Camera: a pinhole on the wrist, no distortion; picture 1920 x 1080 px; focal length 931.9 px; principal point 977.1 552.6 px. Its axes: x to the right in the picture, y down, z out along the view. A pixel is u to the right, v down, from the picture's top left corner.
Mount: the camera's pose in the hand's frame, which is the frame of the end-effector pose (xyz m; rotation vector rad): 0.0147 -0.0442 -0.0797 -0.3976 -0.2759 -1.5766
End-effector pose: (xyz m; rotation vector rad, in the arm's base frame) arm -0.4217 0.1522 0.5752 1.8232 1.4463 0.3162
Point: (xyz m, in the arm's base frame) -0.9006 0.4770 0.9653
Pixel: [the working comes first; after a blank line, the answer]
In the camera's frame: -0.2115 0.0675 -0.5718

behind the camera
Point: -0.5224 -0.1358 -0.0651
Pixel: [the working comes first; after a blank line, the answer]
In the camera's frame: 0.6522 -0.1581 0.3133

outside the picture
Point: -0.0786 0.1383 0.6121
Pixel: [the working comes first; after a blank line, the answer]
In the camera's frame: -0.1763 0.0401 0.3838

549 650
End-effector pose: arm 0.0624 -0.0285 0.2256 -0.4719 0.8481 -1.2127
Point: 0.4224 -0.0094 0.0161
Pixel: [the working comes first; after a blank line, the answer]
In the camera's frame: -0.2916 0.0356 0.3884

277 638
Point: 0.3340 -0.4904 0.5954
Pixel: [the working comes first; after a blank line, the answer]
In the camera's frame: 0.4131 0.3044 0.4646

outside the picture
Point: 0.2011 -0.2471 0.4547
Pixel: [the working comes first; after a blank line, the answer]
In the camera's frame: 0.2391 0.1154 0.2895

1747 924
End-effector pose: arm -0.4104 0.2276 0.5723 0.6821 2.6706 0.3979
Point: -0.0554 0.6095 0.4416
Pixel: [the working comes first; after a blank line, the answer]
In the camera's frame: -0.2516 -0.1282 0.5561

555 338
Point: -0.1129 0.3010 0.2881
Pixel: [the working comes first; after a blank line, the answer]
In the camera's frame: 0.0811 -0.1833 0.4648

1140 185
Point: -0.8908 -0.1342 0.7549
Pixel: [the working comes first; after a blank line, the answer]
In the camera's frame: 0.2117 0.1898 -0.4605

behind the camera
